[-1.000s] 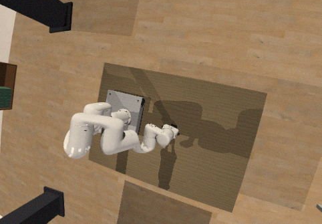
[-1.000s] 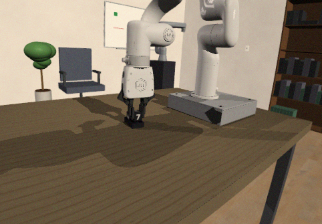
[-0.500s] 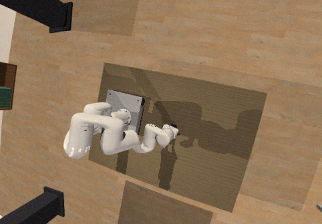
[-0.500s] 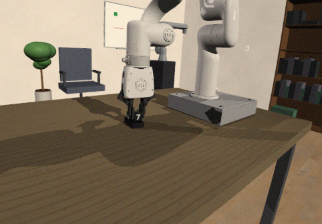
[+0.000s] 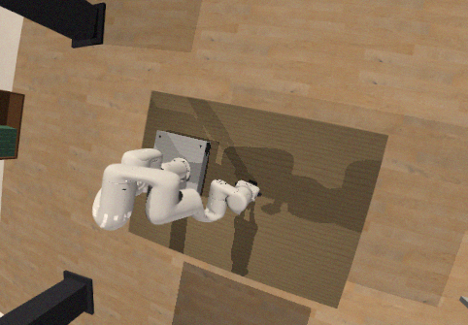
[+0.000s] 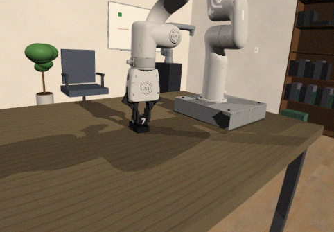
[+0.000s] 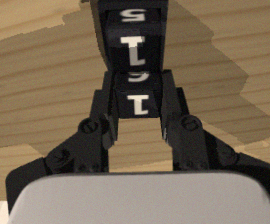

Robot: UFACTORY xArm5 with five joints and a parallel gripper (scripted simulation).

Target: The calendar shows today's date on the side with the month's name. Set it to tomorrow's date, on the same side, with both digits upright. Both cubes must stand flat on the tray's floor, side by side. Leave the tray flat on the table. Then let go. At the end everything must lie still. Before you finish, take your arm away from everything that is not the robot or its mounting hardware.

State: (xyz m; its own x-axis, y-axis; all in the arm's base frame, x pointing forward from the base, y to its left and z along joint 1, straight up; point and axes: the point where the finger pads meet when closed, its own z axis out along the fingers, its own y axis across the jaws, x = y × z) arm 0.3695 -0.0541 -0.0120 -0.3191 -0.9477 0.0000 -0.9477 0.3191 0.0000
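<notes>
Now: the dark calendar tray 40 mm below my hand and 20 mm to the right of it.
</notes>
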